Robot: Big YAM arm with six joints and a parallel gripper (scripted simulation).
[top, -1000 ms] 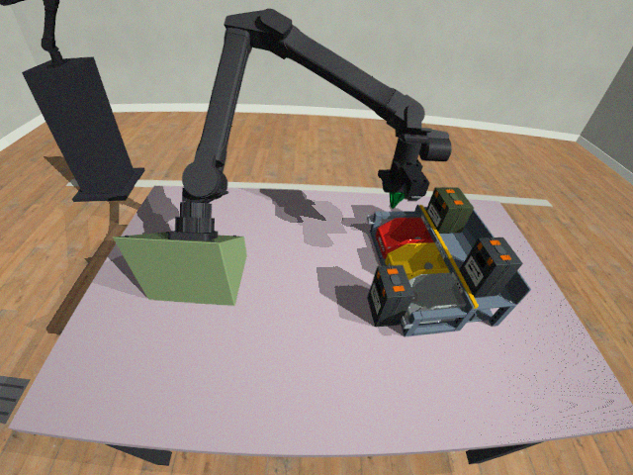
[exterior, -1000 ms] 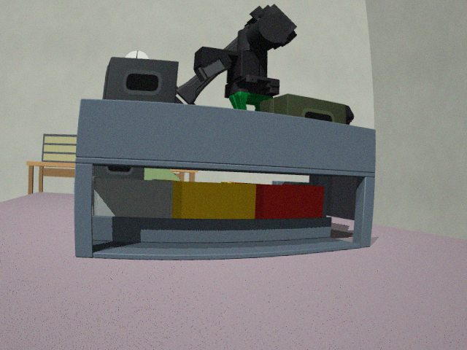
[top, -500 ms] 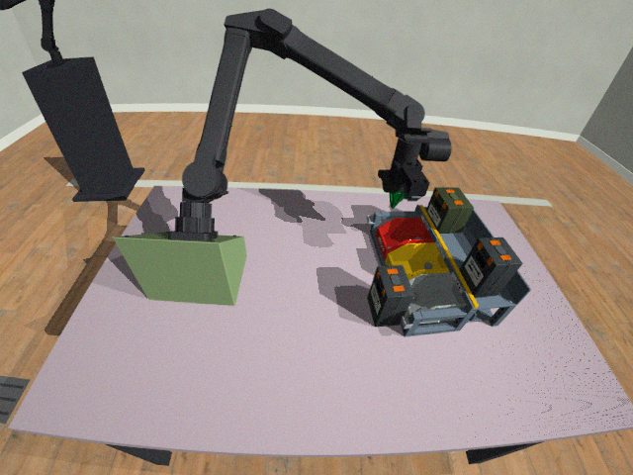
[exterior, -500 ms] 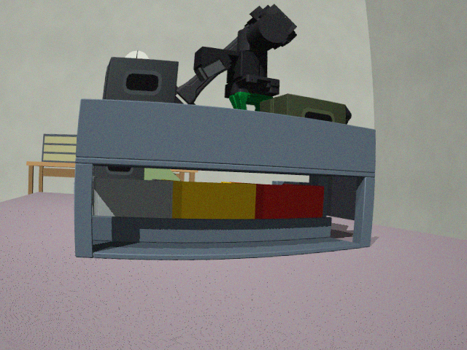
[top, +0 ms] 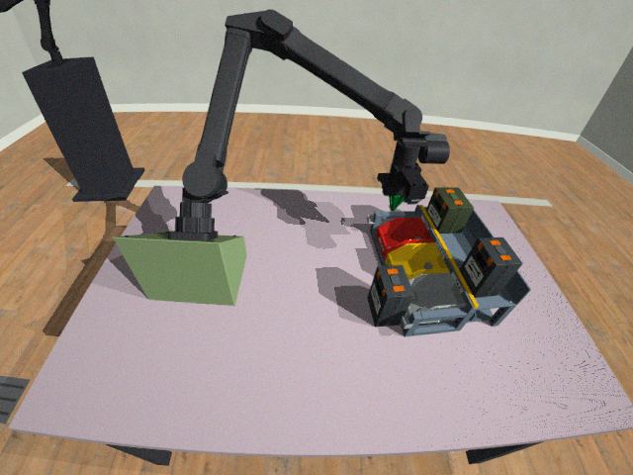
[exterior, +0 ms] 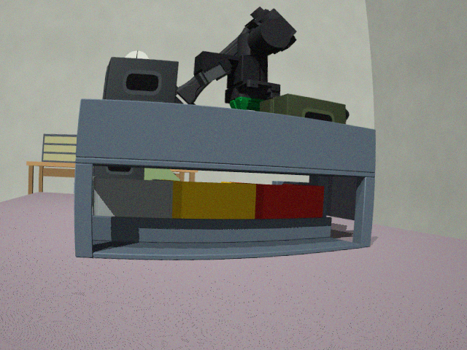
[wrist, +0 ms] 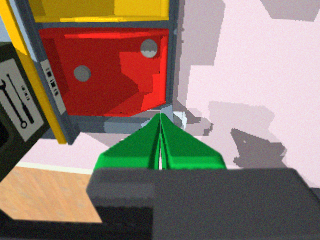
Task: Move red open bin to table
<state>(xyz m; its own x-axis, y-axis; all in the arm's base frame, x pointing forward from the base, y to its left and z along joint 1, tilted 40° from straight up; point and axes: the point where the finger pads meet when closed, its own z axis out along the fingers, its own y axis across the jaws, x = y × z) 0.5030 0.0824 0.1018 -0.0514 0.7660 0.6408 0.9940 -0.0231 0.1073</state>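
Right now my hand is 8 cm short of the red open bin and 12 cm above it. The rest, counted from my hand: grey bin 9 cm ahead, 22 cm to the right, 12 cm below; yellow bin 8 cm ahead, 11 cm to the right, 12 cm below.
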